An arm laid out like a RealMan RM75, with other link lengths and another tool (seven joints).
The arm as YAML. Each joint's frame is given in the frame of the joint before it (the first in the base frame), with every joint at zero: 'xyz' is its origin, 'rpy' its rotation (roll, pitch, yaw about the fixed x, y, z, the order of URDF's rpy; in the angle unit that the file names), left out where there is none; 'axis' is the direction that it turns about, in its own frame. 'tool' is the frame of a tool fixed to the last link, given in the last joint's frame.
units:
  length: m
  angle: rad
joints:
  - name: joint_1
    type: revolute
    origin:
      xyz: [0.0, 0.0, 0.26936]
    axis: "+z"
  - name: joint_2
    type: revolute
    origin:
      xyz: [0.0, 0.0, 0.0]
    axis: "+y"
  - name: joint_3
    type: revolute
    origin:
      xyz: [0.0, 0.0, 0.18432]
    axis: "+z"
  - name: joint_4
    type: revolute
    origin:
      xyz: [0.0, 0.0, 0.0]
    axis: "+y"
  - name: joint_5
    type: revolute
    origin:
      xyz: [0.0, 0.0, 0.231]
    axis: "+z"
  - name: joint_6
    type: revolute
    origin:
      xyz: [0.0, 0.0, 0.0]
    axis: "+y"
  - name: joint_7
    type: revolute
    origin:
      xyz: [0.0, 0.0, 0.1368]
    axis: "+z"
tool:
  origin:
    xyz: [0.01, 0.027, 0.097]
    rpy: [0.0, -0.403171, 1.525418]
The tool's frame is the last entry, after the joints.
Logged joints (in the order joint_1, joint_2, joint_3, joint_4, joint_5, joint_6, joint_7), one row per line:
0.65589 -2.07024 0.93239 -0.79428 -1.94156 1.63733 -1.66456
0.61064 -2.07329 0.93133 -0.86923 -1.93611 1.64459 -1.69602
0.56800 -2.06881 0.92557 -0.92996 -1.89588 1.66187 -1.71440
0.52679 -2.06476 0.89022 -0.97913 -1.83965 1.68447 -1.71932
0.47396 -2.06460 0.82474 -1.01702 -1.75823 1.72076 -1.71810
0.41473 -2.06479 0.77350 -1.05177 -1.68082 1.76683 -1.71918
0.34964 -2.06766 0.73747 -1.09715 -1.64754 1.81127 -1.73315
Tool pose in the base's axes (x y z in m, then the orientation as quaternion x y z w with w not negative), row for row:
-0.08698 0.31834 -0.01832 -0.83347 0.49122 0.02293 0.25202
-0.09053 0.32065 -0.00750 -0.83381 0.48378 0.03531 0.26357
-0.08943 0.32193 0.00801 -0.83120 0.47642 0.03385 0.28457
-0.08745 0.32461 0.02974 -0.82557 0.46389 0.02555 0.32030
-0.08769 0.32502 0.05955 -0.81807 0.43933 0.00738 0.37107
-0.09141 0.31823 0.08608 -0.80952 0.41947 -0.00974 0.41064
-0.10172 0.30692 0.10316 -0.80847 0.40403 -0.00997 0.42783
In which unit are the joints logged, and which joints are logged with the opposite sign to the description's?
The joints are logged in radians. Opposite sign: joint_1, joint_4, joint_5.
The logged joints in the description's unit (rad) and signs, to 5 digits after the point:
-0.65589 -2.07024 0.93239 0.79428 1.94156 1.63733 -1.66456
-0.61064 -2.07329 0.93133 0.86923 1.93611 1.64459 -1.69602
-0.56800 -2.06881 0.92557 0.92996 1.89588 1.66187 -1.71440
-0.52679 -2.06476 0.89022 0.97913 1.83965 1.68447 -1.71932
-0.47396 -2.06460 0.82474 1.01702 1.75823 1.72076 -1.71810
-0.41473 -2.06479 0.77350 1.05177 1.68082 1.76683 -1.71918
-0.34964 -2.06766 0.73747 1.09715 1.64754 1.81127 -1.73315

